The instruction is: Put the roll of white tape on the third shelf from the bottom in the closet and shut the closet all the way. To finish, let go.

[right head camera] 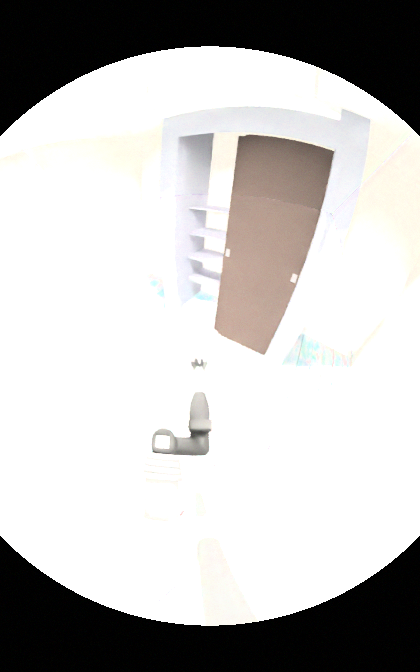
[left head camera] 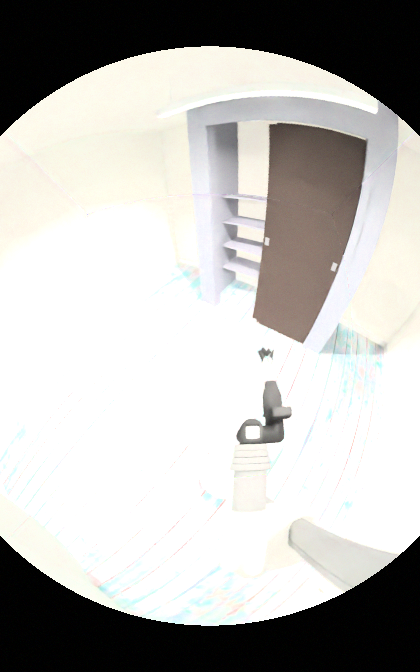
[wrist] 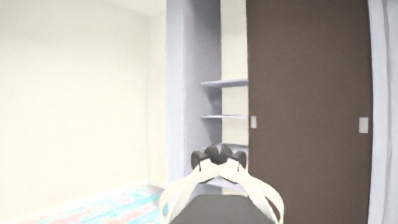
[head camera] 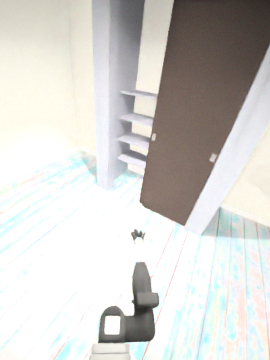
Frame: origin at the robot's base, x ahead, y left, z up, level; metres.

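Seen in the pictures: gripper, fingertip midpoint: (wrist: 217, 156) (head camera: 137, 229).
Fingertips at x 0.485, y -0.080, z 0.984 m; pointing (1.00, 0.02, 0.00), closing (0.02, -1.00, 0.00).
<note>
Pixels of each thing's top centre, then the offset from my fingertips to it. "spot": a spot on its surface instead. Level surfaces: height alone.
- pale lavender frame, surface spot: (wrist: 175, 100) spot: dz +0.133, dx +1.424, dy +0.356 m
- dark brown sliding door, surface spot: (wrist: 307, 75) spot: dz +0.243, dx +0.935, dy -0.490 m
- bottom, surface spot: (wrist: 225, 116) spot: dz -0.002, dx +1.570, dy -0.046 m
- plank floor, surface height: dz -1.012 m
- closet's right post, surface spot: (head camera: 225, 150) spot: dz +0.082, dx +0.738, dy -0.759 m
The closet has a pale lavender frame (head camera: 103, 100) (left head camera: 204, 225) (wrist: 175, 100). A dark brown sliding door (head camera: 200, 110) (left head camera: 305, 225) (right head camera: 270, 240) (wrist: 307, 75) with two light handles covers its right part. Its left part is open and shows several shelves. The third shelf from the bottom (head camera: 137, 119) (left head camera: 245, 222) (right head camera: 209, 233) (wrist: 225, 116) is partly hidden by the door; I see no object on its visible part. My gripper (head camera: 138, 234) (left head camera: 266, 354) (right head camera: 199, 363) (wrist: 217, 156) is shut with no object visible in it, held out in front of the closet, apart from it. The roll of white tape does not show.
Pale walls (head camera: 40, 75) (wrist: 75, 90) stand left and right of the closet. The plank floor (head camera: 65, 180) (wrist: 125, 205) is strongly overexposed in the head views. The closet's right post (head camera: 225, 150) (left head camera: 350, 265) stands beside the door and reaches the floor.
</note>
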